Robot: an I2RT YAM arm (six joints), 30 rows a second.
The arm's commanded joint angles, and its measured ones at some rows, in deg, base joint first. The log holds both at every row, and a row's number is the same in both.
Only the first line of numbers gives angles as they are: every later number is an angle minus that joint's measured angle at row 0.
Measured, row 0:
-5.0 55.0 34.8 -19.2 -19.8 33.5
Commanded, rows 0 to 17:
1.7 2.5 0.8 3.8 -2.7 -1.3
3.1 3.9 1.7 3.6 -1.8 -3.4
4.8 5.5 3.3 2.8 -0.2 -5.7
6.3 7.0 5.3 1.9 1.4 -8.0
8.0 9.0 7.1 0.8 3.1 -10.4
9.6 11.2 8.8 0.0 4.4 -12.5
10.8 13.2 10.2 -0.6 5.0 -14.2
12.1 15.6 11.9 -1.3 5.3 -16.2
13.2 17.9 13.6 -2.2 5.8 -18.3
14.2 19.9 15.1 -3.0 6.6 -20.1
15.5 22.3 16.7 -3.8 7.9 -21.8
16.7 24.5 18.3 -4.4 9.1 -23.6
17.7 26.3 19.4 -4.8 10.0 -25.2
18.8 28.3 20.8 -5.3 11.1 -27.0
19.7 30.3 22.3 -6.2 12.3 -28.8
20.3 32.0 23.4 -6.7 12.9 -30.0
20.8 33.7 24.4 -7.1 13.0 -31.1
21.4 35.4 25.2 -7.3 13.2 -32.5
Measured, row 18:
20.1 32.3 22.7 -3.4 9.9 -25.4
